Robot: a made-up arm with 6 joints.
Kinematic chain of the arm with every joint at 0, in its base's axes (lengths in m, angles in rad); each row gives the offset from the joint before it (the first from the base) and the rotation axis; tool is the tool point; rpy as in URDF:
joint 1: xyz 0 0 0.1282 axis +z
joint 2: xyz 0 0 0 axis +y
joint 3: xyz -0.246 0 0.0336 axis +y
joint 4: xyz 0.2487 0 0.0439 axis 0.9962 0 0.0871
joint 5: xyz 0 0 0 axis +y
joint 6: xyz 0.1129 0 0.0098 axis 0.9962 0 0.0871
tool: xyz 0 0 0 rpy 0 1.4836 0
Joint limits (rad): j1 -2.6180..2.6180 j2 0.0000..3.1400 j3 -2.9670..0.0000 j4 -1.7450..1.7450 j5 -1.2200..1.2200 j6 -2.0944..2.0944
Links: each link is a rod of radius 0.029 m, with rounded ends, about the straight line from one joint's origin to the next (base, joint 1, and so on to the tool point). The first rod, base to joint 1, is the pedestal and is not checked.
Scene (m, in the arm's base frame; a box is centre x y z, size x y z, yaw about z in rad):
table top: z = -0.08
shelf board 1: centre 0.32 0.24 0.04 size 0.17 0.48 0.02 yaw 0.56
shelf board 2: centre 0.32 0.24 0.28 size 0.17 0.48 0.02 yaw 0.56
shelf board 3: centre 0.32 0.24 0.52 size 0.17 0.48 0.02 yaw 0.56
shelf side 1: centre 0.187 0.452 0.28 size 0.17 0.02 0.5 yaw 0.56
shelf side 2: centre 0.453 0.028 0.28 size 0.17 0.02 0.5 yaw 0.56
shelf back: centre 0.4 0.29 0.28 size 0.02 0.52 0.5 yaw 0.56
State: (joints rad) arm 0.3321 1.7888 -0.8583 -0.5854 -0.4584 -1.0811
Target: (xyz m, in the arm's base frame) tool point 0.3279 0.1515 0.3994
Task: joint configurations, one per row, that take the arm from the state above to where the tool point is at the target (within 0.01 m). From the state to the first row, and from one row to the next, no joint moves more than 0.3 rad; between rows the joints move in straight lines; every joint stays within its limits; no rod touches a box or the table.
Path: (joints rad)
1: 0.2821 1.5843 -0.6522 -0.5911 -0.4389 -1.0811
2: 0.2320 1.3798 -0.4461 -0.5968 -0.4194 -1.0811
3: 0.1820 1.1754 -0.2400 -0.6026 -0.3999 -1.0811
4: 0.1979 1.0250 -0.5005 -0.5833 -0.4633 -1.0811
5: 0.2138 0.8747 -0.7610 -0.5641 -0.5267 -1.0811
6: 0.2802 1.1647 -0.9944 -0.5596 -0.5372 -1.0811
7: 0.3467 1.4546 -1.2277 -0.5551 -0.5478 -1.0811

